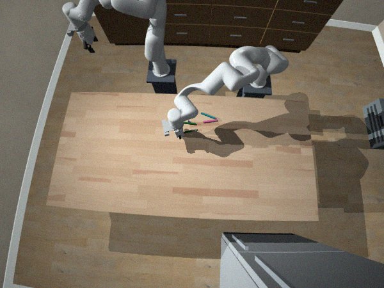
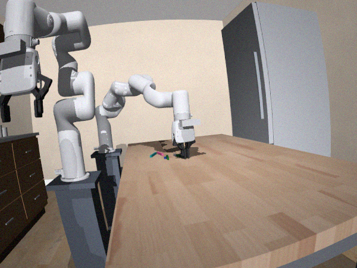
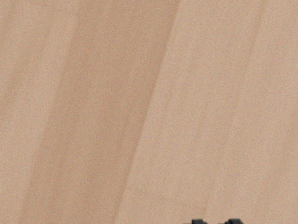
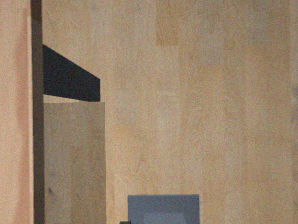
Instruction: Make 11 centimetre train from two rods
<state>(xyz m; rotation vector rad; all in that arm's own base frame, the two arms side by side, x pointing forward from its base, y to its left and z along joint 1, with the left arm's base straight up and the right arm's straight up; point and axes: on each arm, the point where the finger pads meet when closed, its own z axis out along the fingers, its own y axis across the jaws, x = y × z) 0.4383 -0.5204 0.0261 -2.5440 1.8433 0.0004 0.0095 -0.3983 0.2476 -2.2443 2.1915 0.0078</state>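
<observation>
Now: the short grey rod 9 cm to the left of my left hand, 4 cm behind it and 2 cm below it. The rest, counted from my left hand: small blue rod 9 cm behind, 5 cm to the left, 2 cm below; then pink rod 19 cm to the left, 11 cm behind, 2 cm below; then turquoise rod 17 cm to the left, 15 cm behind, 2 cm below.
</observation>
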